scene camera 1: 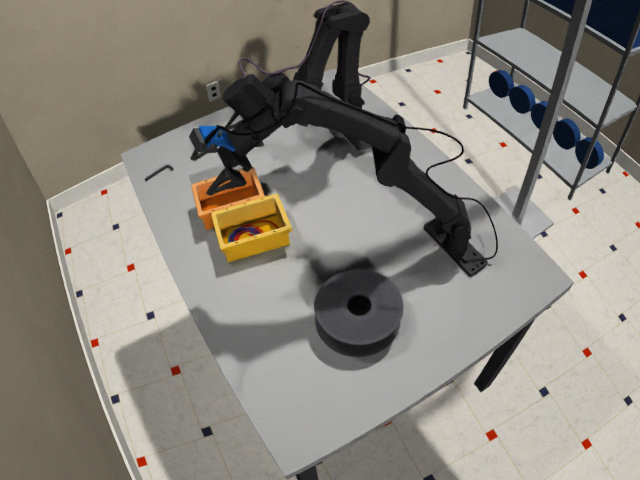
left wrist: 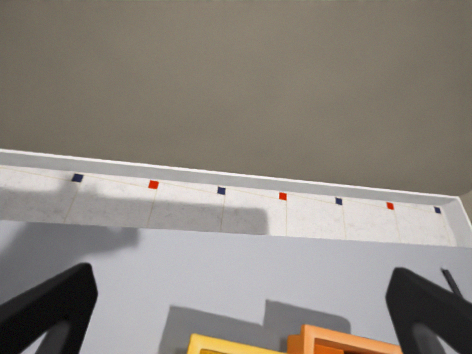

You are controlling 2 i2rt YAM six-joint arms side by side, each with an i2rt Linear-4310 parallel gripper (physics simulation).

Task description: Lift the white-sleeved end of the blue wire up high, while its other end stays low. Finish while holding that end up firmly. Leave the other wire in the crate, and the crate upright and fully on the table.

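Places are measured from the left arm's base along level axes (x ahead, y left, z up), in millimetres.
Pixels of known places: left gripper, fingertip midpoint: (scene camera 1: pixel 199 176) (left wrist: pixel 241 279); left arm's base, origin of the base link: (scene camera 1: pixel 455 246).
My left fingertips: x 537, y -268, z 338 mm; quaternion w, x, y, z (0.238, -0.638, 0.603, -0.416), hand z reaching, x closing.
For each thing: its top centre in the pictures, then the offset to it from my left fingertips. Level surfaces: height alone.
- yellow crate, middle of its top: (scene camera 1: pixel 249 220) 111 mm back, 58 mm right, 266 mm down
- orange crate, middle of its top: (scene camera 1: pixel 226 189) 108 mm back, 192 mm right, 266 mm down
- hex key, middle of its top: (left wrist: pixel 457 299) (scene camera 1: pixel 158 172) 24 mm ahead, 461 mm right, 330 mm down
- large dark spool, middle of its top: (scene camera 1: pixel 359 305) 196 mm back, 298 mm left, 272 mm down
- table, its level: 337 mm down
The yellow crate (scene camera 1: pixel 258 248) (left wrist: pixel 220 344) stands upright on the table, with coiled blue and red wires (scene camera 1: pixel 245 232) inside. The blue wire's white-sleeved end cannot be made out. Only part of the crate's rim shows in the left wrist view, at the bottom. My left gripper (scene camera 1: pixel 201 174) (left wrist: pixel 241 279) is open and empty. It hangs above the table beyond the yellow crate, with one finger over the orange crate in scene camera 1. My right gripper is mostly hidden behind the left arm's wrist in scene camera 1; parts of its fingers show, apart.
The orange crate (scene camera 1: pixel 205 219) (left wrist: pixel 345 336) stands against the yellow crate's far side. A hex key (scene camera 1: pixel 159 172) (left wrist: pixel 452 285) lies near the table's left edge in scene camera 1. A large dark spool (scene camera 1: pixel 336 310) lies on the table (scene camera 1: pixel 439 320). The wall rises beyond the orange crate.
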